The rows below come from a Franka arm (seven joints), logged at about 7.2 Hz.
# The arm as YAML. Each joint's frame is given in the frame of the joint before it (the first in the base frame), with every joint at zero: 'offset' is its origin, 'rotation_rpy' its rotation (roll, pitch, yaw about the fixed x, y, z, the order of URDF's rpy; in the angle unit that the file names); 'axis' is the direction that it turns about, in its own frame. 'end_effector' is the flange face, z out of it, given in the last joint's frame.
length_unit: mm
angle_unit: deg
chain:
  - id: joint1
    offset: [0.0, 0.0, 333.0]
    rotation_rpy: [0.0, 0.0, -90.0]
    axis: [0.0, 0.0, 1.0]
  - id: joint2
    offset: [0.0, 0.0, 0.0]
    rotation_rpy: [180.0, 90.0, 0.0]
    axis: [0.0, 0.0, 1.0]
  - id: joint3
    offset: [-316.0, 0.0, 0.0]
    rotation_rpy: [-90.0, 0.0, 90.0]
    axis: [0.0, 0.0, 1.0]
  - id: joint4
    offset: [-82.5, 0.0, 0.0]
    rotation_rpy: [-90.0, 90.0, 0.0]
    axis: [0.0, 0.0, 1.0]
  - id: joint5
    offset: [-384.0, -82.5, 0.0]
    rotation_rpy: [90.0, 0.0, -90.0]
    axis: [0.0, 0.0, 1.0]
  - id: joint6
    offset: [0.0, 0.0, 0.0]
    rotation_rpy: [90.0, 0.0, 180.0]
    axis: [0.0, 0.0, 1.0]
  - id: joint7
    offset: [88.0, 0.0, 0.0]
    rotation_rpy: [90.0, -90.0, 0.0]
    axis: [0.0, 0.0, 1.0]
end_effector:
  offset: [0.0, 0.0, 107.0]
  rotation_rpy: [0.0, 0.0, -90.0]
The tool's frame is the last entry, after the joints.
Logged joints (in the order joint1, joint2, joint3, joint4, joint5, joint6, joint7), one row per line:
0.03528 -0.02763 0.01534 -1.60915 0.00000 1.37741 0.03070
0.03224 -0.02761 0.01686 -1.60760 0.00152 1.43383 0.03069
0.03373 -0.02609 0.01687 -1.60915 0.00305 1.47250 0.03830
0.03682 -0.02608 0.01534 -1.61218 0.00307 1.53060 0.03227
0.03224 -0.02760 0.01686 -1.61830 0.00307 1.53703 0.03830
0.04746 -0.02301 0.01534 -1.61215 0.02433 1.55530 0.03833
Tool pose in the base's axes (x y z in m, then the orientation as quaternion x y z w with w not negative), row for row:
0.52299 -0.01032 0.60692 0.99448 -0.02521 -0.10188 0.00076
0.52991 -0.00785 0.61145 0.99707 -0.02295 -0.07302 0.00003
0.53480 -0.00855 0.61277 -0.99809 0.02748 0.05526 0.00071
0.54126 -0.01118 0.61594 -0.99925 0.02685 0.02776 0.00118
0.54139 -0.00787 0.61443 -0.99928 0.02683 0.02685 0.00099
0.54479 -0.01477 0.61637 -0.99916 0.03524 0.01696 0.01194
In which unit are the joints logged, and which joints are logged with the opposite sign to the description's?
The joints are logged in radians. Opposite sign: joint1.
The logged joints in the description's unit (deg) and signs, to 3 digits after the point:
-2.021 -1.583 0.879 -92.198 0.000 78.920 1.759
-1.847 -1.582 0.966 -92.109 0.087 82.152 1.758
-1.933 -1.495 0.967 -92.198 0.175 84.368 2.194
-2.110 -1.494 0.879 -92.371 0.176 87.697 1.849
-1.847 -1.581 0.966 -92.722 0.176 88.065 2.194
-2.719 -1.318 0.879 -92.369 1.394 89.112 2.196

